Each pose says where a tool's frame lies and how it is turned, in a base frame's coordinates. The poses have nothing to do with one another.
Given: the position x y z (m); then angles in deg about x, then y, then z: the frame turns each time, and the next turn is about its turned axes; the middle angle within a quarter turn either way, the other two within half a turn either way.
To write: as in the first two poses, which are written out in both.
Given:
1: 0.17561 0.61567 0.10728 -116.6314 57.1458 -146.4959
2: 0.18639 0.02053 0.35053 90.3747 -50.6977 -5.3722
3: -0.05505 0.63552 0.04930 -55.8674 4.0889 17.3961
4: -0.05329 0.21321 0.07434 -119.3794 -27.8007 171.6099
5: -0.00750 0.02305 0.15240 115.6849 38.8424 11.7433
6: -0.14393 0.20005 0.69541 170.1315 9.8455 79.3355
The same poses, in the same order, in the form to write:
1: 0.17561 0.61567 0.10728 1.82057 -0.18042 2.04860
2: 0.18639 0.02053 0.35053 1.57496 0.09882 -0.88444
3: -0.05505 0.63552 0.04930 -0.94713 0.28969 0.11655
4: -0.05329 0.21321 0.07434 2.02207 -0.09938 -2.64550
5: -0.00750 0.02305 0.15240 1.95835 -0.46627 0.54774
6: -0.14393 0.20005 0.69541 -3.00458 -0.20095 -1.38363
